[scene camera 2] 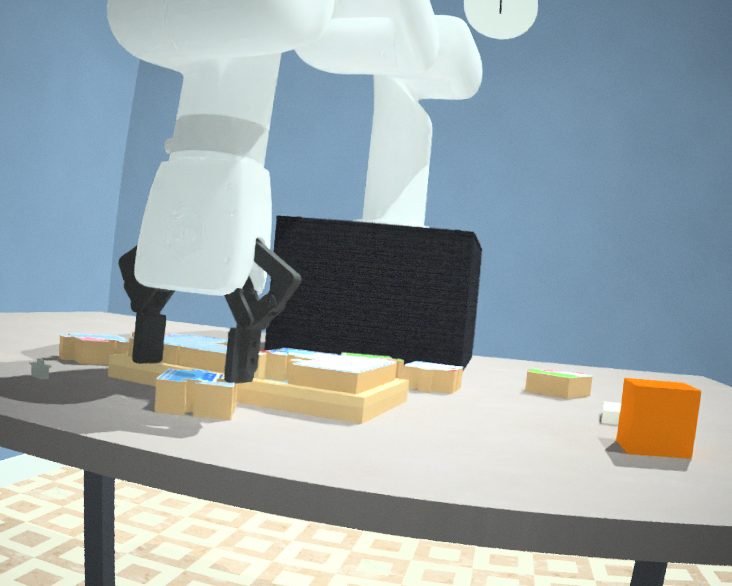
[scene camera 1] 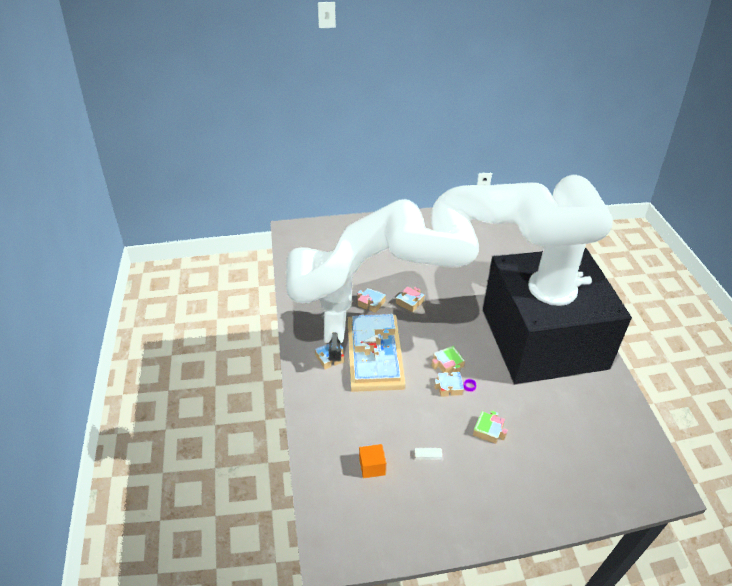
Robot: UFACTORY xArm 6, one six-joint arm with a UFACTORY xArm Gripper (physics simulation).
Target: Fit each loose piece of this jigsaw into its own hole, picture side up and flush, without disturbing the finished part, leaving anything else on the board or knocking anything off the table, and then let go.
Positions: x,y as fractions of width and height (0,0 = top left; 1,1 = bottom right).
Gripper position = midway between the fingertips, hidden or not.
Scene:
gripper: scene camera 2 0.26,0.64; scene camera 1 0.46,0.59

